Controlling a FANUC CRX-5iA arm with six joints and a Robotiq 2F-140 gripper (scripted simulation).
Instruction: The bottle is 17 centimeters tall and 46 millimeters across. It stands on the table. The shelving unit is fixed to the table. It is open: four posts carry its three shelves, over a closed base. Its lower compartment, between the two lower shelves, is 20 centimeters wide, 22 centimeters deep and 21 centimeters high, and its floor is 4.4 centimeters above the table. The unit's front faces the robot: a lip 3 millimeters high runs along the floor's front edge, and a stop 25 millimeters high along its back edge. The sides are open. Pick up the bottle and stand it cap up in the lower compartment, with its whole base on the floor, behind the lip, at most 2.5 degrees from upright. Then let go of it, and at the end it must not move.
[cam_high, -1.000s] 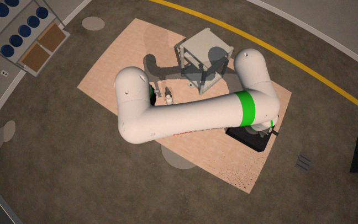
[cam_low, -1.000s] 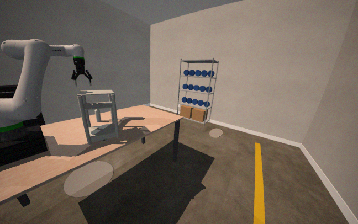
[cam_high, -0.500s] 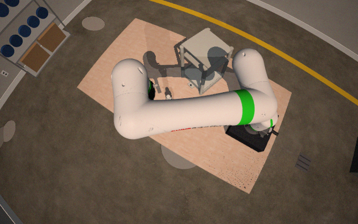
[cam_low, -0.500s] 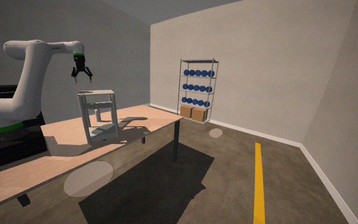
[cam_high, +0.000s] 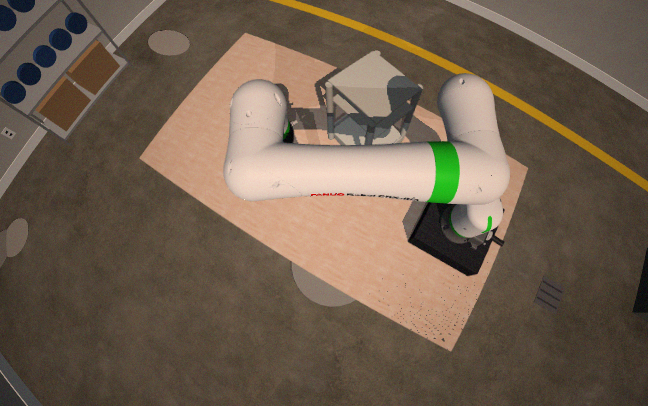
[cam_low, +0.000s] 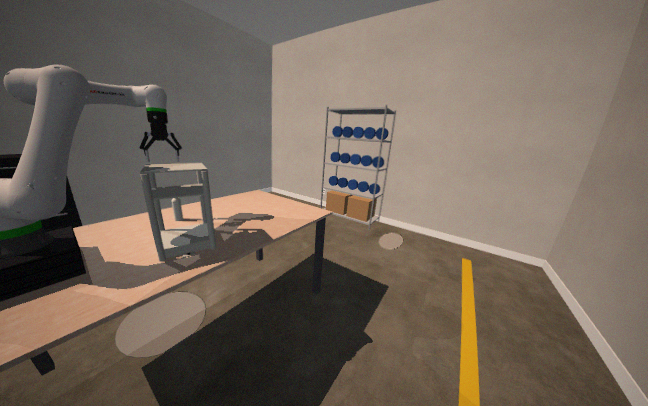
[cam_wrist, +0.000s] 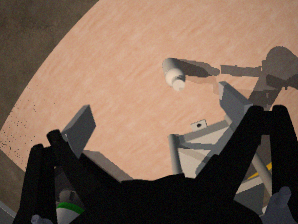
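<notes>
Now: the pale bottle 10 mm ahead of my hand, 60 mm to the right of it and 250 mm below it. Also, from my hand: grey shelving unit (70 mm behind, 390 mm to the right, 170 mm below).
</notes>
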